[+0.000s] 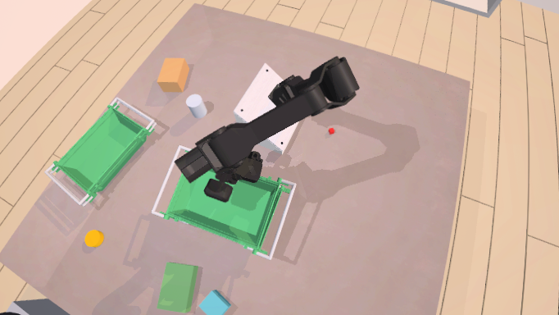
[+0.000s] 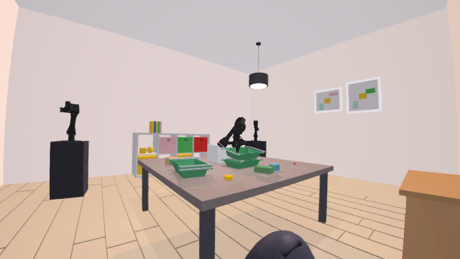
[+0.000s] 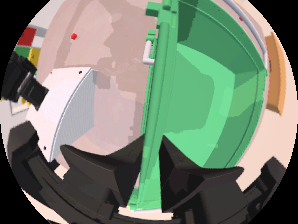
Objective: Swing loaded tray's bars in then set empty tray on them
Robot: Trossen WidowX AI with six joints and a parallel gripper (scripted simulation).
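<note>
Right now my gripper tip is 8 cm short of the green tray, 1 cm to the right of it and 2 cm below it. Round my gripper tip: grey cylinder 17 cm behind, 30 cm to the right, 7 cm below; blue cube 32 cm ahead, 12 cm to the left, 8 cm below; green block 33 cm ahead, 1 cm to the left, 8 cm below.
</note>
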